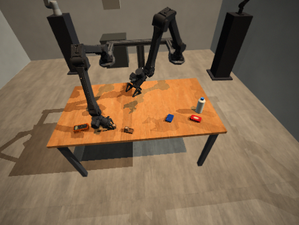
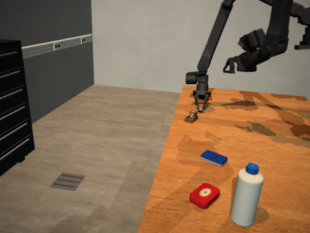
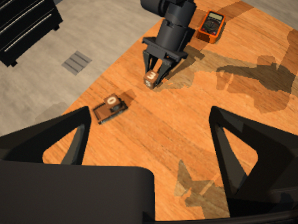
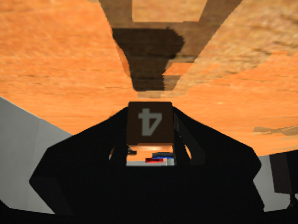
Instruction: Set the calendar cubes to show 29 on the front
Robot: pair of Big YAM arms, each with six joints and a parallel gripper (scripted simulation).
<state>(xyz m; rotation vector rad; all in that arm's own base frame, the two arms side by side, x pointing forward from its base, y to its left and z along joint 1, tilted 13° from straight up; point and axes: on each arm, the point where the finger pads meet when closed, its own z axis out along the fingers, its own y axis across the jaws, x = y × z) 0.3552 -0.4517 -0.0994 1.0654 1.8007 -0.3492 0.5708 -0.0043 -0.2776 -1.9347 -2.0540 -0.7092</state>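
My right gripper is now 140 mm to the right of the brown calendar tray, 30 mm short of it and 20 mm above it. From my right hand the other things lie so: cube (10 mm to the left); red tin (750 mm to the left, 60 mm behind, 10 mm below); blue block (510 mm to the left, 100 mm behind, 10 mm below).
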